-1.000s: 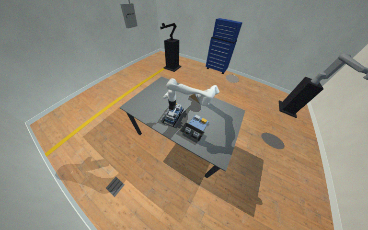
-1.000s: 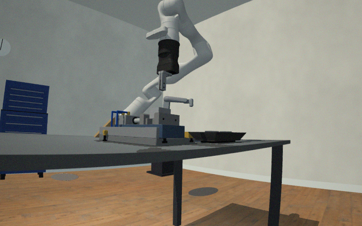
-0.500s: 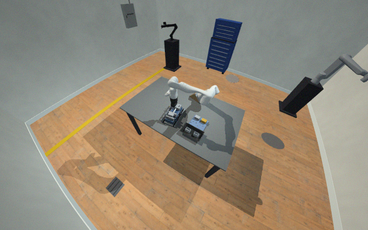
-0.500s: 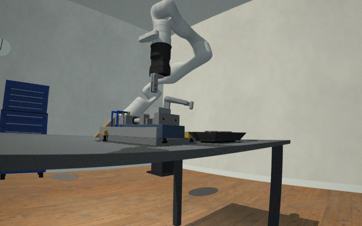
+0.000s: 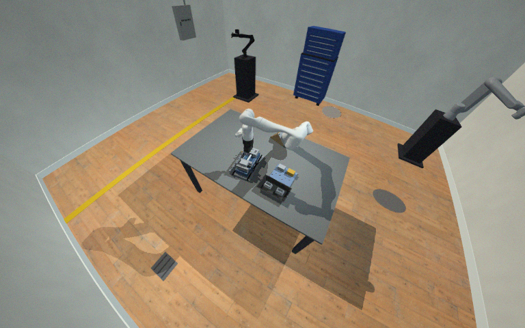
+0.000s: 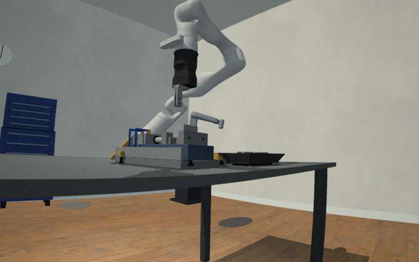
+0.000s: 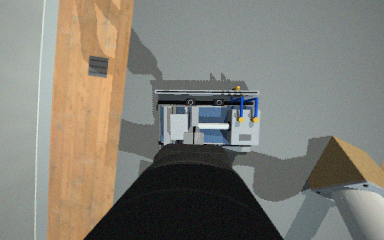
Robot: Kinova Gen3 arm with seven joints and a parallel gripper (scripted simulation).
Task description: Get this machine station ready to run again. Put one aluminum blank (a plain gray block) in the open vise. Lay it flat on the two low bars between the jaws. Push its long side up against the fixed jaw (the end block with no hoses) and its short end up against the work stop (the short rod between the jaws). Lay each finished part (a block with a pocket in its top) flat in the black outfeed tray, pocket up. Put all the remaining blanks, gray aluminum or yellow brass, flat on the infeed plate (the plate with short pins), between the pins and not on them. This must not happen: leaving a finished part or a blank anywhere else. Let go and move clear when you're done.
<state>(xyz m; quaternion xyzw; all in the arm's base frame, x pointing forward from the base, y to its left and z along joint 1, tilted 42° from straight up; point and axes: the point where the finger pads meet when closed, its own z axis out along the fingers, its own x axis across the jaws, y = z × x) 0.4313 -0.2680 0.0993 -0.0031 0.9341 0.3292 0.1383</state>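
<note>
Right now my hand is 4 cm short of the gray blank and 10 cm above it. Round my hand: yellow brass blank 14 cm behind, 36 cm to the left, 17 cm below.
</note>
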